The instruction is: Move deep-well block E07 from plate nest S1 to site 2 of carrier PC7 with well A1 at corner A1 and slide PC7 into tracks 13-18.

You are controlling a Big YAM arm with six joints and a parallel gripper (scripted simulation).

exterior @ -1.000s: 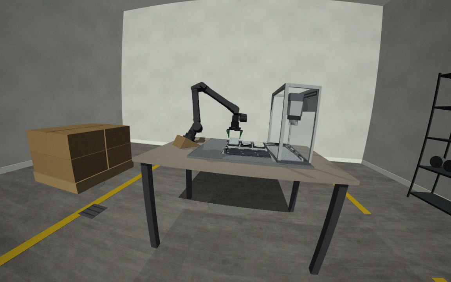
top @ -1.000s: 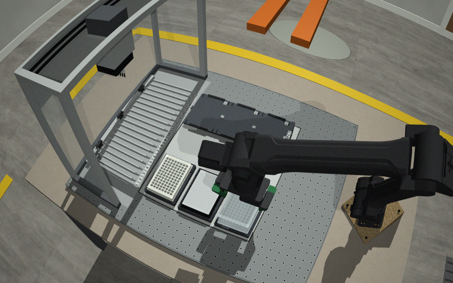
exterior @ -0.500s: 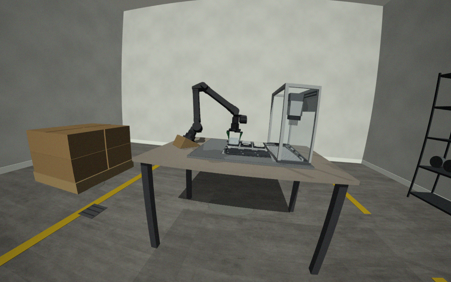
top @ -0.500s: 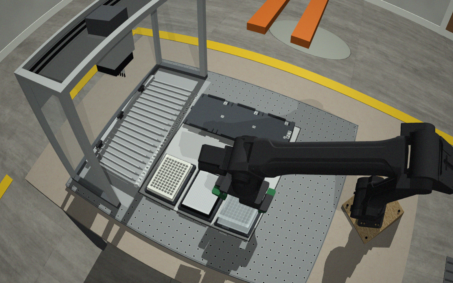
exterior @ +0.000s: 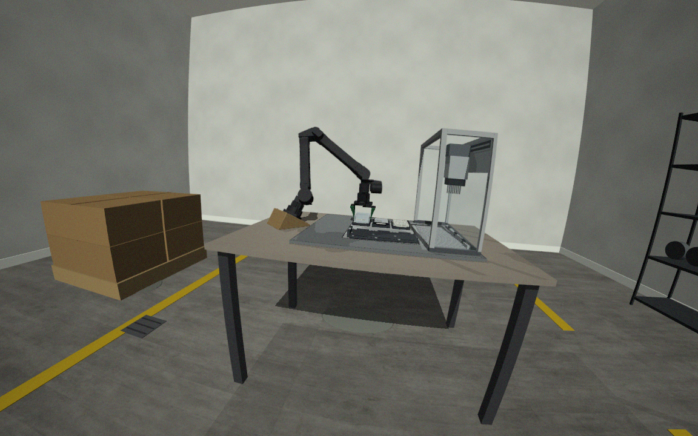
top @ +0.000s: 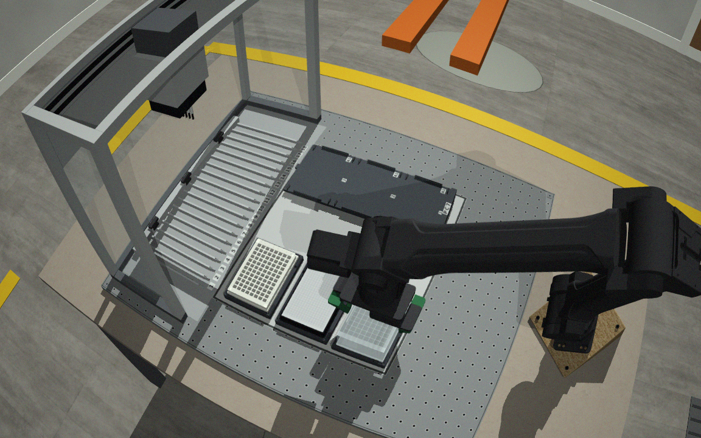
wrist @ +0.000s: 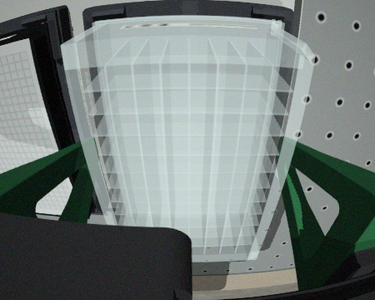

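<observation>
Now: the nest S1 3 cm below my hand. The rest, counted from my hand: pipetting head: 46 cm ahead, 31 cm above, 14 cm to the right; white 96-well plate E01: 22 cm ahead, 1 cm below; dark carrier PC7: 27 cm to the right, 12 cm ahead, 2 cm below.
</observation>
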